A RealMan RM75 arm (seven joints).
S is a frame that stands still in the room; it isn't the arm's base.
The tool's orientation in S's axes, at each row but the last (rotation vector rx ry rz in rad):
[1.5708 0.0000 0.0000]
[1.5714 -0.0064 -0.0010]
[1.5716 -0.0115 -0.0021]
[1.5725 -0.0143 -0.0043]
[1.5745 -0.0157 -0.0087]
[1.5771 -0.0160 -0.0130]
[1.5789 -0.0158 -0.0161]
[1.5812 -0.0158 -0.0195]
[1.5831 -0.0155 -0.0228]
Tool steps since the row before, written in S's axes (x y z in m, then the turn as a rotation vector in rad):
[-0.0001 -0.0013 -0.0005 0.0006 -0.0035 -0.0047]
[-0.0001 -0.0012 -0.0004 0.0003 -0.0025 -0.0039]
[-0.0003 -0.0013 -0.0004 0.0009 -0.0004 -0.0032]
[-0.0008 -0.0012 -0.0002 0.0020 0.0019 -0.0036]
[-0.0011 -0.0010 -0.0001 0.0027 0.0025 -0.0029]
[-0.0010 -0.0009 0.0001 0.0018 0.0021 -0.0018]
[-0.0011 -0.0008 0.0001 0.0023 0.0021 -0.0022]
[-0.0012 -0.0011 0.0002 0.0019 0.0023 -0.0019]
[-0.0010 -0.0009 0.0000 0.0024 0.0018 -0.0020]
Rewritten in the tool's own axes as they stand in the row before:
[-0.0001 -0.0005 0.0013 0.0006 -0.0047 0.0035]
[-0.0001 -0.0004 0.0012 0.0003 -0.0039 0.0025]
[-0.0003 -0.0004 0.0013 0.0009 -0.0032 0.0004]
[-0.0008 -0.0002 0.0012 0.0020 -0.0036 -0.0019]
[-0.0011 -0.0001 0.0010 0.0026 -0.0029 -0.0025]
[-0.0010 0.0001 0.0009 0.0018 -0.0018 -0.0021]
[-0.0011 0.0001 0.0008 0.0023 -0.0022 -0.0021]
[-0.0012 0.0002 0.0011 0.0019 -0.0019 -0.0023]
[-0.0010 0.0000 0.0009 0.0024 -0.0020 -0.0018]

